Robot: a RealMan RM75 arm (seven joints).
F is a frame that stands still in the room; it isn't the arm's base.
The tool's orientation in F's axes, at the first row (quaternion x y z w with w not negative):
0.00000, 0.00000, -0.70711, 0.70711
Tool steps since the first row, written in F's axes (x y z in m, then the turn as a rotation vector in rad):
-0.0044, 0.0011, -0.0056, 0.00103, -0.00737, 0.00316
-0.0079, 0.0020, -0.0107, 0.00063, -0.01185, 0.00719
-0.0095, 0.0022, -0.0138, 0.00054, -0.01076, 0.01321
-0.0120, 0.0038, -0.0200, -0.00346, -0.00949, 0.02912
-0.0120, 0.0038, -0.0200, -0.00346, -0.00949, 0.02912
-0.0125, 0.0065, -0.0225, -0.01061, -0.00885, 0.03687
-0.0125, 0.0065, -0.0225, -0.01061, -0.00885, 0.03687
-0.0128, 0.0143, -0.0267, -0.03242, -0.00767, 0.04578
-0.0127, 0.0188, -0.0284, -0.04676, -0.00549, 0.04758
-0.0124, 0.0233, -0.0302, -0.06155, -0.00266, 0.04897
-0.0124, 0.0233, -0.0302, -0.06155, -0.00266, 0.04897
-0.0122, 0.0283, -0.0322, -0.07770, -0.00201, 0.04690
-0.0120, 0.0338, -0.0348, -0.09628, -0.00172, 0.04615
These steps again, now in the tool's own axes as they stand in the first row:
-0.0011, -0.0044, -0.0056, 0.00737, 0.00103, 0.00316
-0.0020, -0.0079, -0.0107, 0.01185, 0.00063, 0.00719
-0.0022, -0.0095, -0.0138, 0.01076, 0.00054, 0.01321
-0.0038, -0.0120, -0.0200, 0.00949, -0.00346, 0.02912
-0.0038, -0.0120, -0.0200, 0.00949, -0.00346, 0.02912
-0.0065, -0.0125, -0.0225, 0.00885, -0.01061, 0.03687
-0.0065, -0.0125, -0.0225, 0.00885, -0.01061, 0.03687
-0.0143, -0.0128, -0.0267, 0.00767, -0.03242, 0.04578
-0.0188, -0.0127, -0.0284, 0.00549, -0.04676, 0.04758
-0.0233, -0.0124, -0.0302, 0.00266, -0.06155, 0.04897
-0.0233, -0.0124, -0.0302, 0.00266, -0.06155, 0.04897
-0.0283, -0.0122, -0.0322, 0.00201, -0.07770, 0.04690
-0.0338, -0.0120, -0.0348, 0.00172, -0.09628, 0.04615

